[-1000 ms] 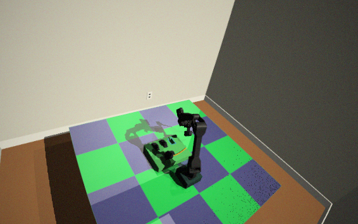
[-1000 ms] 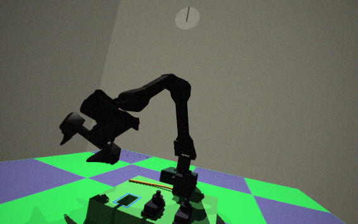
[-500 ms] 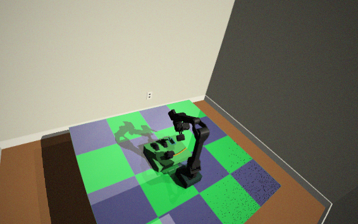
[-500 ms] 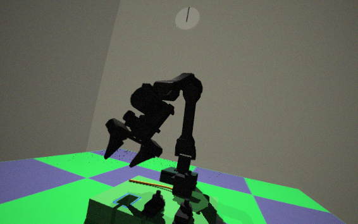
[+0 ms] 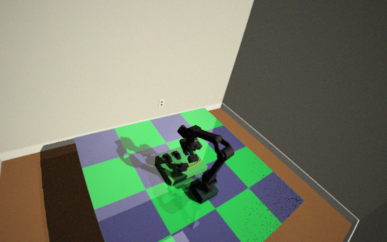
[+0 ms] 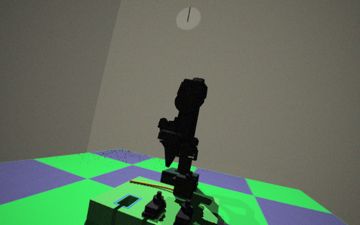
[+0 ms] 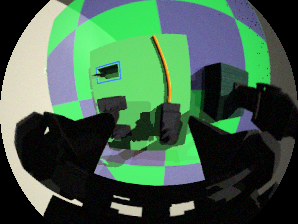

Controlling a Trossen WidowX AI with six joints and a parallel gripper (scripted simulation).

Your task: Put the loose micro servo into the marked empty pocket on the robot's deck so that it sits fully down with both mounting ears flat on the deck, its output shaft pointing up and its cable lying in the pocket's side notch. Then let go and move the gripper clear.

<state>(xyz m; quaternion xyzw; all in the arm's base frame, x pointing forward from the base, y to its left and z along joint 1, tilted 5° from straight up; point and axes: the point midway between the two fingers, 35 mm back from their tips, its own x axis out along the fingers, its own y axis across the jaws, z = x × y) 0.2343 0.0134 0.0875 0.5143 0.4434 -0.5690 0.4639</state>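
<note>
My gripper tip is now 11 cm above the green robot deck.
</note>
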